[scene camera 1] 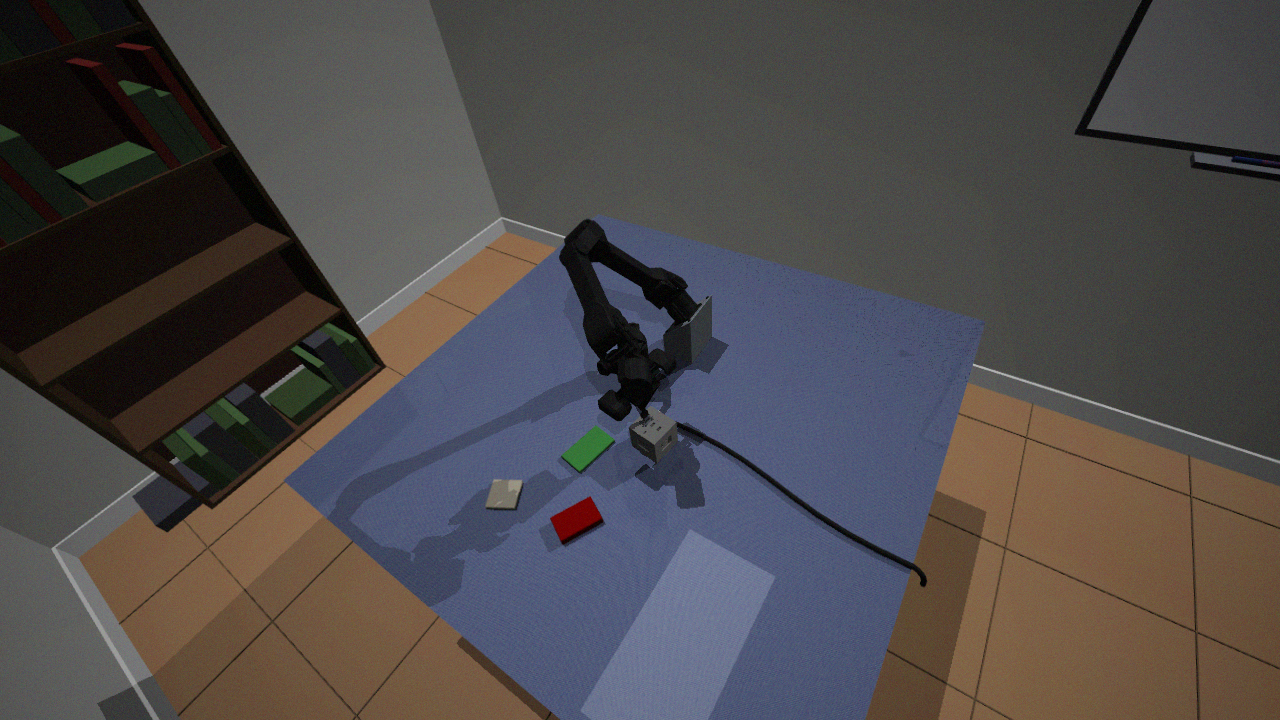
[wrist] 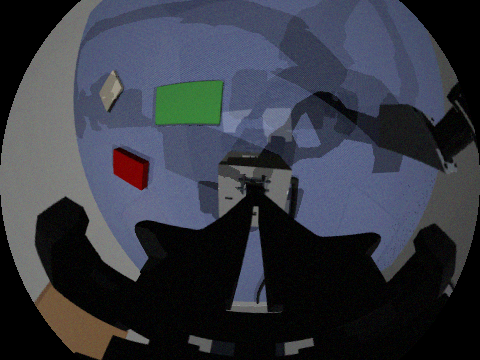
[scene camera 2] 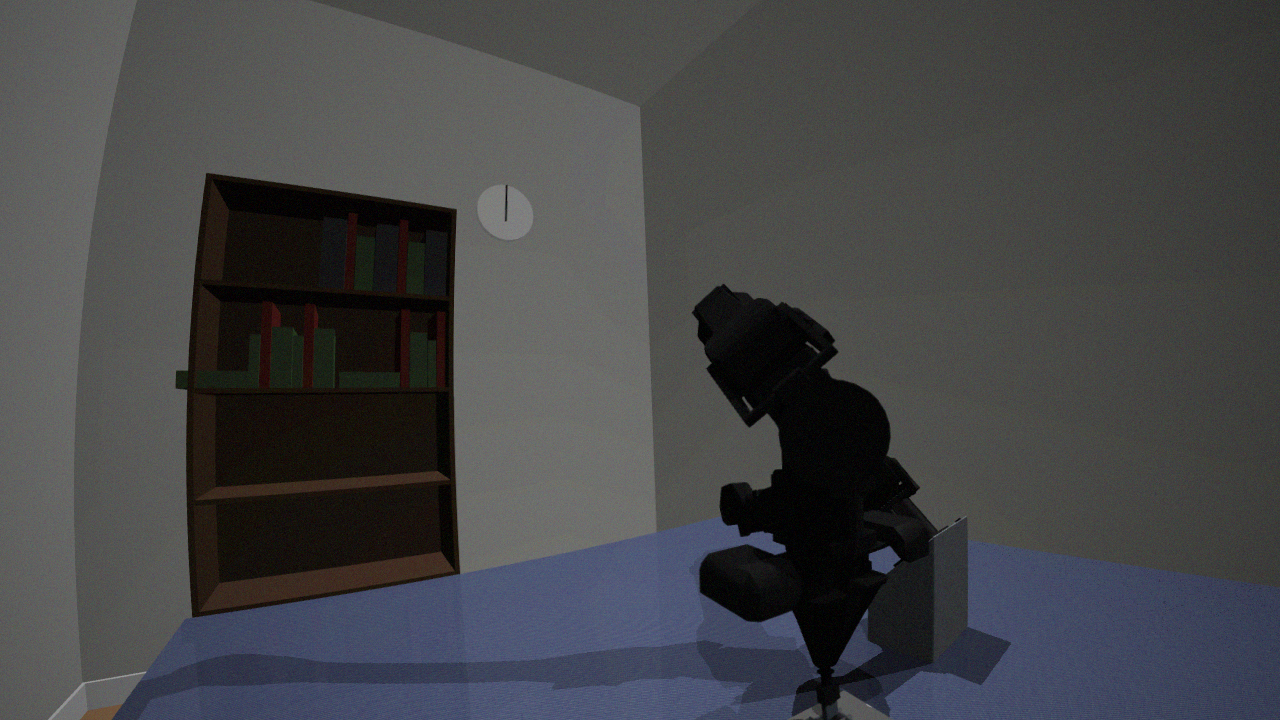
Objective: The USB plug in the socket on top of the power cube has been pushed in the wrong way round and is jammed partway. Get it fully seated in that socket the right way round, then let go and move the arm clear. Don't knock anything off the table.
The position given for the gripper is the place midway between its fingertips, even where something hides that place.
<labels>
The gripper [scene camera 2: 824, 665] carries an usb plug.
</labels>
